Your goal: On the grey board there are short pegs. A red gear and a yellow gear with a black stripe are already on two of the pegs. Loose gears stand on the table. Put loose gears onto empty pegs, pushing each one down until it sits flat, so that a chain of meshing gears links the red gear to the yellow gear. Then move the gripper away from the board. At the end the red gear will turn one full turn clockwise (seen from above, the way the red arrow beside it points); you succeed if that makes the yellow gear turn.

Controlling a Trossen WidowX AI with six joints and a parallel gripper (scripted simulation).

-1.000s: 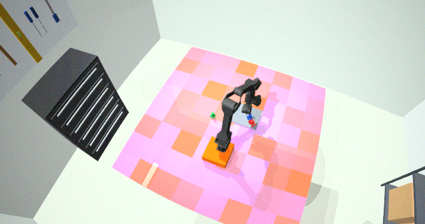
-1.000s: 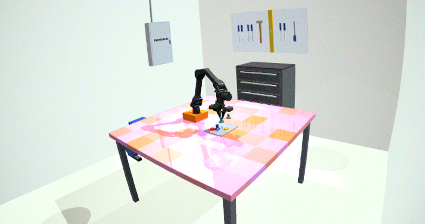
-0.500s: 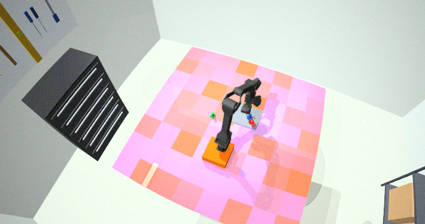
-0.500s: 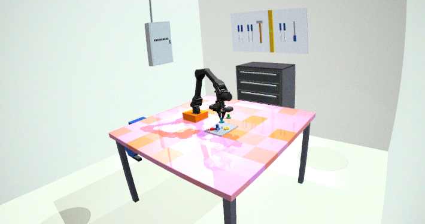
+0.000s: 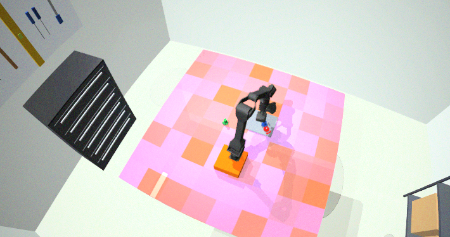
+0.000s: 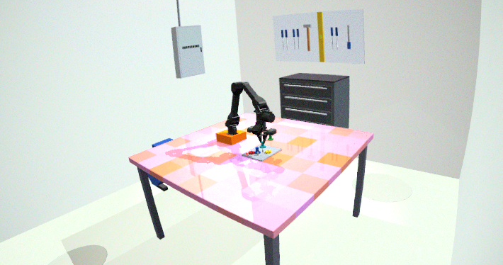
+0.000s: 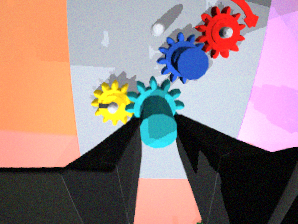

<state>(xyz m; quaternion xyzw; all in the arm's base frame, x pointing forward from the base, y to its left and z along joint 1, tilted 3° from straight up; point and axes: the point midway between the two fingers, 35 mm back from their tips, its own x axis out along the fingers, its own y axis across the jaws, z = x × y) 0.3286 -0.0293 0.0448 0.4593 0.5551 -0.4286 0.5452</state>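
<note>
Right now the blue gear is 2 cm behind my gripper tip, 3 cm to the right of it and 5 cm below it. Round my gripper tip: cyan gear: 1 cm below; then yellow gear: 3 cm ahead, 1 cm to the left, 5 cm below; then red gear: 5 cm behind, 6 cm to the right, 5 cm below.
</note>
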